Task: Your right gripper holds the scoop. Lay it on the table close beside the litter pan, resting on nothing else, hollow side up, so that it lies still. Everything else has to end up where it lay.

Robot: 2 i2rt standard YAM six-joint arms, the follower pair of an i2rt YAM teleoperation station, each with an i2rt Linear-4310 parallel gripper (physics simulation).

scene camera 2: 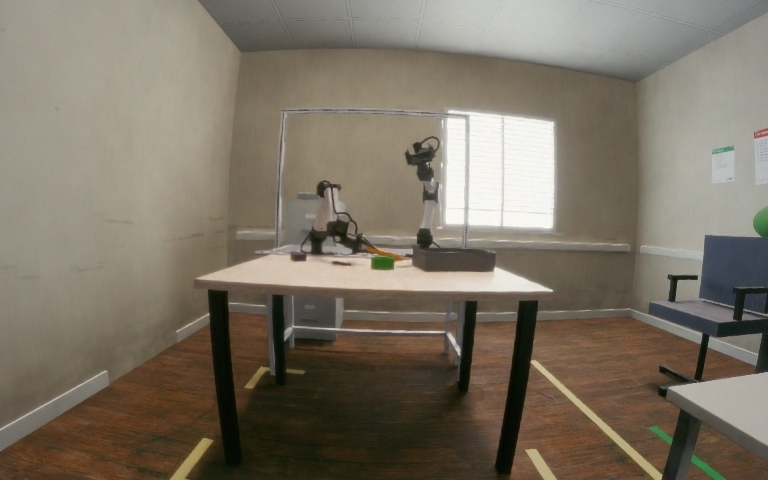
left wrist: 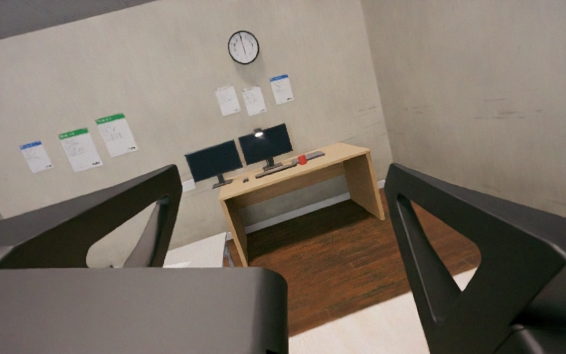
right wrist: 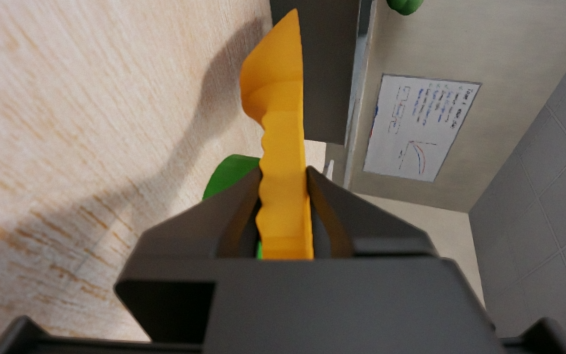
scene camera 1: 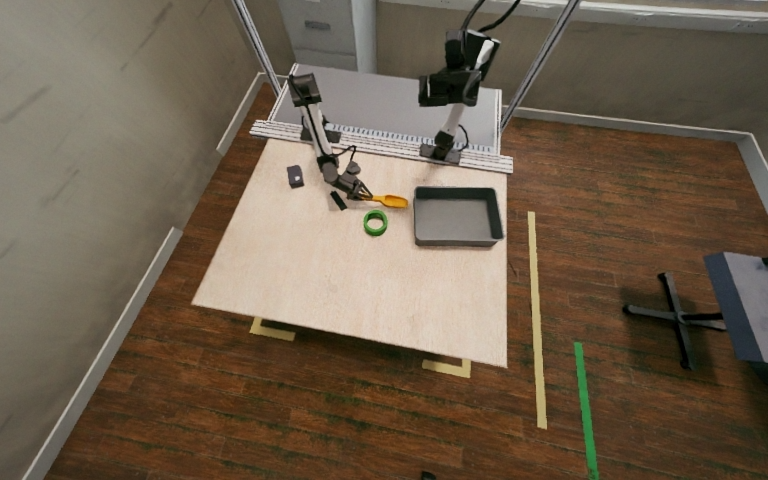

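Where they show: left gripper, fingertip midpoint: [scene camera 2: 418, 146] [left wrist: 283, 175] [scene camera 1: 439, 99]; right gripper, fingertip midpoint: [scene camera 2: 375, 251] [right wrist: 284, 176] [scene camera 1: 372, 198]; left arm's base, link origin: [scene camera 1: 439, 154]; right arm's base, link origin: [scene camera 2: 316, 254].
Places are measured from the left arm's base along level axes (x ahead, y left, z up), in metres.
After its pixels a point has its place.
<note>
The orange scoop [scene camera 1: 394, 201] {x 0.318, y -0.147, z 0.012 m} [scene camera 2: 387, 253] {x 0.355, y -0.185, z 0.045 m} [right wrist: 282, 135] {x 0.337, y -0.225, z 0.049 m} is held by its handle in my right gripper [scene camera 1: 367, 197] {x 0.352, y -0.238, z 0.054 m} [right wrist: 284, 176] {x 0.352, y -0.238, z 0.054 m}, which is shut on it. The scoop slopes down toward its bowl, hollow side facing up in scene camera 1. Its shadow lies apart from it in the right wrist view, so it is a little above the table. The bowl's tip is just left of the grey litter pan [scene camera 1: 457, 243] {x 0.446, y 0.148, z 0.021 m} [scene camera 2: 453, 260] {x 0.457, y 0.103, z 0.035 m} [right wrist: 325, 100] {x 0.404, y -0.037, z 0.040 m}; a small gap shows. My left gripper [left wrist: 283, 175] {x 0.346, y -0.060, z 0.539 m} is open and empty, raised high behind the pan; its fingers stand wide apart.
A green ring [scene camera 1: 375, 232] {x 0.488, y -0.186, z 0.025 m} [scene camera 2: 382, 262] {x 0.490, y -0.197, z 0.019 m} [right wrist: 227, 172] {x 0.390, y -0.204, z -0.003 m} lies just in front of the scoop. A small black bar [scene camera 1: 338, 200] {x 0.370, y -0.392, z -0.004 m} [scene camera 2: 341, 262] {x 0.380, y -0.391, z -0.003 m} lies beside the right gripper. A dark box [scene camera 1: 295, 176] {x 0.316, y -0.611, z 0.022 m} [scene camera 2: 297, 256] {x 0.357, y -0.610, z 0.012 m} stands farther left on the wooden table [scene camera 1: 339, 283] {x 0.720, y -0.269, z -0.014 m} [scene camera 2: 339, 280] {x 0.777, y -0.321, z -0.014 m}.
</note>
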